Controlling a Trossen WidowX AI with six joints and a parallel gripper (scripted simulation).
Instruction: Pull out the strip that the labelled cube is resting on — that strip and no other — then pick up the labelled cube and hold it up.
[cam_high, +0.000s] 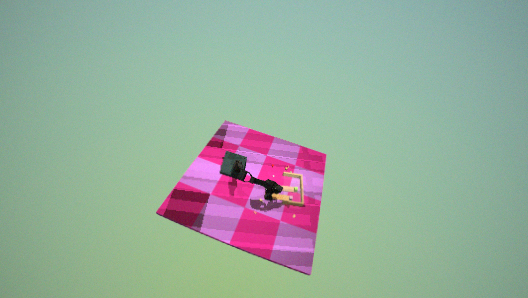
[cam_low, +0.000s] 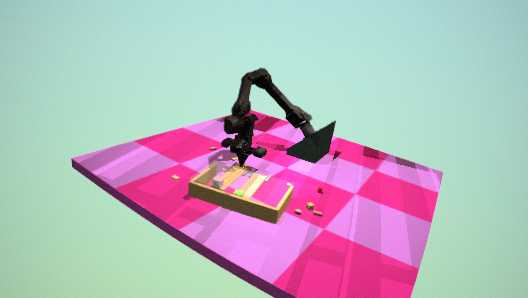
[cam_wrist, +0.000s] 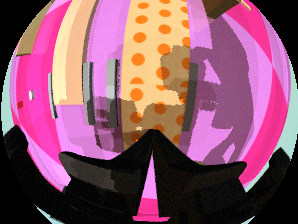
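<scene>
Right now my gripper tip is 100 mm short of the orange dotted strip and 10 mm to the right of it. From my gripper tip the other things lie so: tan cube 350 mm to the left, 140 mm ahead; red block 350 mm to the left.
</scene>
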